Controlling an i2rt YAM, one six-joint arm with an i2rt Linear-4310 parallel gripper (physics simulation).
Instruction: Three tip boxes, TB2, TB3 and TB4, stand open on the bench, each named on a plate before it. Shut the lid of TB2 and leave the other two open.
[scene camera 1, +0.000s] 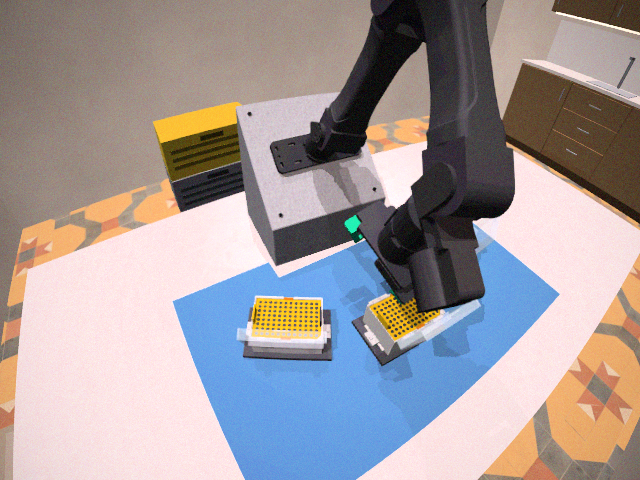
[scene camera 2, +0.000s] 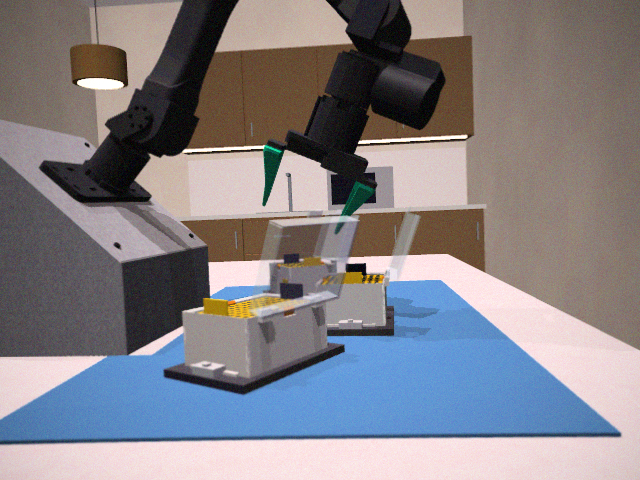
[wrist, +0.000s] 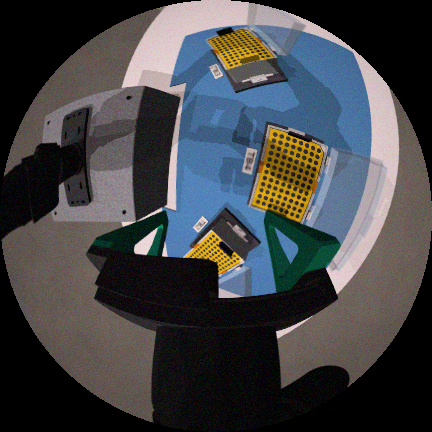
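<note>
TB2, a white box with a yellow perforated rack, is at the left in scene camera 1. Its clear lid stands raised; its small name plate lies before it. TB4 is in the middle, its clear lid open. TB3 is at the top of the wrist view with its lid open; the arm hides it in scene camera 1. My gripper is open and empty, above the boxes and near TB4 in scene camera 1.
The boxes stand on a blue mat on the pale bench. The grey arm base stands behind the mat in scene camera 1. The raised lids stand above the racks.
</note>
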